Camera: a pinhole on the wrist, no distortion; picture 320 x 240 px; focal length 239.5 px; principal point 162.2 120.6 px. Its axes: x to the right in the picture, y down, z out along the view. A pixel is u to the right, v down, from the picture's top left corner.
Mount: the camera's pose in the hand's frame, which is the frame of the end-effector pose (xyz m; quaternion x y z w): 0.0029 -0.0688 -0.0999 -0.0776 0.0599 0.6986 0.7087
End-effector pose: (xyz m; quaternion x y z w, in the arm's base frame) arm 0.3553 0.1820 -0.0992 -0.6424 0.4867 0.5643 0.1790
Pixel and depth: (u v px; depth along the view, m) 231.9 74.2 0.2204
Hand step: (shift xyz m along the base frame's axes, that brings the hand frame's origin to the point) -0.0924 0.0475 -0.0571
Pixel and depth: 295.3 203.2 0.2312
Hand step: -0.1314 0.0642 0.0750
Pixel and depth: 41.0 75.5 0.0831
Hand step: 0.0816 0.0291 -0.0414
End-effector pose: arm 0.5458 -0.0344 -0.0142 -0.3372 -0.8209 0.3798 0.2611
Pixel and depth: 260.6 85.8 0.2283
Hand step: -0.0698 0.0089 -0.1094
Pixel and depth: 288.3 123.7 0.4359
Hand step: -0.1025 -0.0170 -0.3570
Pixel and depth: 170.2 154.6 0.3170
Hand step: -0.1096 -0.1284 -0.1308
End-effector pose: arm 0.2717 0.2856 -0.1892 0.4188 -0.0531 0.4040 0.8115
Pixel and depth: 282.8 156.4 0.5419
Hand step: -0.1760 -0.2266 0.3999
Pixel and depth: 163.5 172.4 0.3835
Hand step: 0.0036 -0.2494 0.1437
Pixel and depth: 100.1 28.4 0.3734
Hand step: 0.2290 -0.1555 0.1844
